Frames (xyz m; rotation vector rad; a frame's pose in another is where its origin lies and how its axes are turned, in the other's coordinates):
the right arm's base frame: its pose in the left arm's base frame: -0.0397 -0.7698 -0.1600 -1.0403 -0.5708 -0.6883
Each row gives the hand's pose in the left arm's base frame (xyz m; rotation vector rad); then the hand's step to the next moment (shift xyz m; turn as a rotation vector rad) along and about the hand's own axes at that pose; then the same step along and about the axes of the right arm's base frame.
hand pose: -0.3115 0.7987 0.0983 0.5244 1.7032 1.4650
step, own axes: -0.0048 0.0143 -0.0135 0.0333 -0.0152 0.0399
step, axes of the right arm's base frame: 0.0058 -0.0194 -0.0006 -0.0187 0.0407 0.0305
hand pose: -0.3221 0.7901 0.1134 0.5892 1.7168 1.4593
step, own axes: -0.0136 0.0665 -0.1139 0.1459 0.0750 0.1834
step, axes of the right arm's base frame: 0.0041 -0.1310 -0.0197 -0.0022 0.1028 0.2236
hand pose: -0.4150 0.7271 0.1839 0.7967 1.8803 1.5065
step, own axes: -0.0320 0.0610 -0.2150 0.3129 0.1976 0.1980
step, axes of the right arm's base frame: 0.0167 -0.2105 -0.0799 -0.0223 0.0322 0.4179
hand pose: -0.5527 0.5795 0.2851 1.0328 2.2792 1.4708
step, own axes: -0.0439 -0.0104 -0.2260 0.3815 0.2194 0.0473
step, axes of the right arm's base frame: 0.0459 -0.1860 -0.1281 -0.0178 -0.1347 0.4213
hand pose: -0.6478 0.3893 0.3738 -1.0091 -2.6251 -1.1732
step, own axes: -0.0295 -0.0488 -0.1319 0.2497 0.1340 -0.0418
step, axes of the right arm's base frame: 0.0486 -0.0957 -0.0955 0.0214 -0.1463 0.2454
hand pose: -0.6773 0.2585 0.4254 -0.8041 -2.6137 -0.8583
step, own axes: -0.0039 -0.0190 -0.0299 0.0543 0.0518 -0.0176
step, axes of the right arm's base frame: 0.0136 -0.0226 -0.0239 0.0237 -0.0279 0.0678
